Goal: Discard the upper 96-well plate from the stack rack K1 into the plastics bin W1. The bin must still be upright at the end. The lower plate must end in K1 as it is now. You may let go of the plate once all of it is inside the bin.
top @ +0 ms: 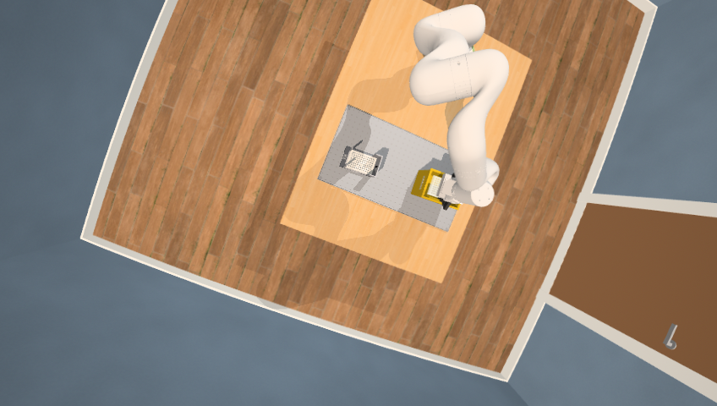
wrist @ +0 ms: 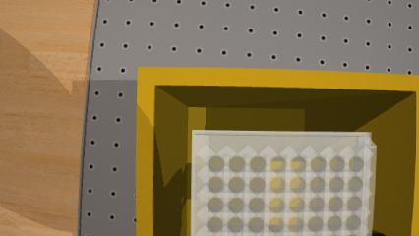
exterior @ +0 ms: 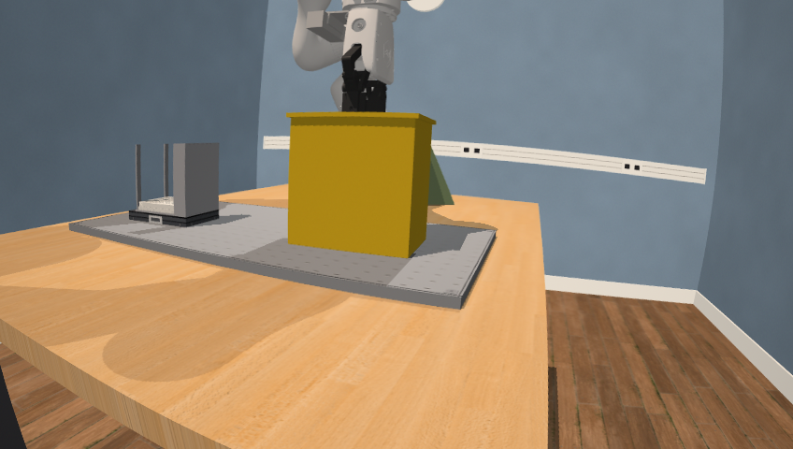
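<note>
Right now my hand is 10 mm above the clear 96-well plate. The rest, counted from my hand: yellow plastics bin W1 (90 mm below); then grey wall (300 mm to the right, 100 mm below, 10 mm behind).
</note>
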